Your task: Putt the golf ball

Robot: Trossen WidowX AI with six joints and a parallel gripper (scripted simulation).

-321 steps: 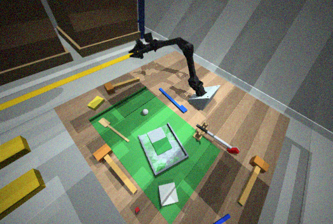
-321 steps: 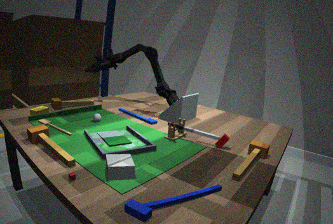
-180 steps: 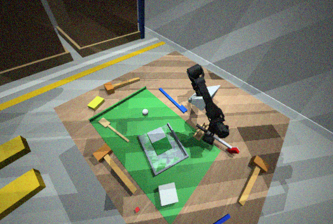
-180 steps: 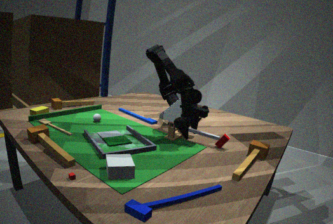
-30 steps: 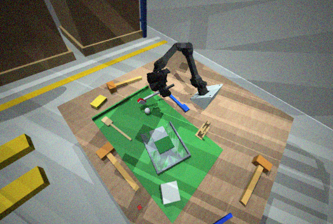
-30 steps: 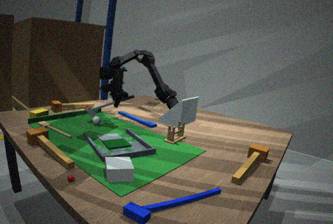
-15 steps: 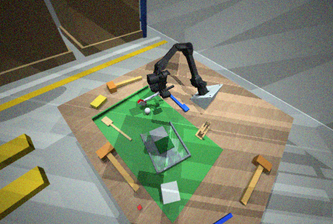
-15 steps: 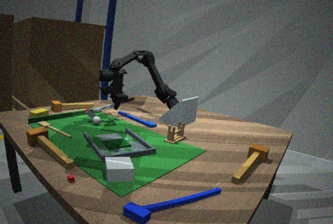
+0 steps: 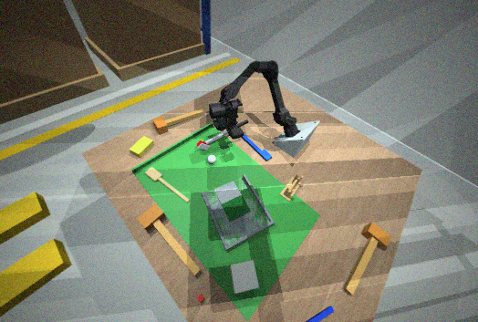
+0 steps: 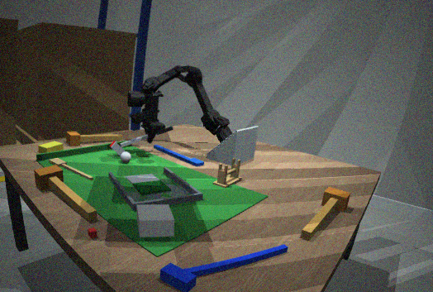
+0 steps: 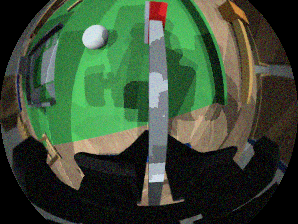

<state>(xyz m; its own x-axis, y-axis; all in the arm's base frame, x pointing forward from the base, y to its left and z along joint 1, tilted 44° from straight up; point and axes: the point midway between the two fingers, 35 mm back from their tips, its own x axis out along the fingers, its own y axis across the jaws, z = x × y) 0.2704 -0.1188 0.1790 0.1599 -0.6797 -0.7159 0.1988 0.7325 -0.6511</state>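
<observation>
The white golf ball is 15 cm ahead of my gripper tip, 6 cm to the left of it and 3 cm below it. Round my gripper tip: red putter 4 cm ahead, 2 cm above; wooden stand 6 cm behind, 41 cm to the left, 2 cm below; wooden spatula 39 cm ahead, 3 cm to the left, 4 cm below.
</observation>
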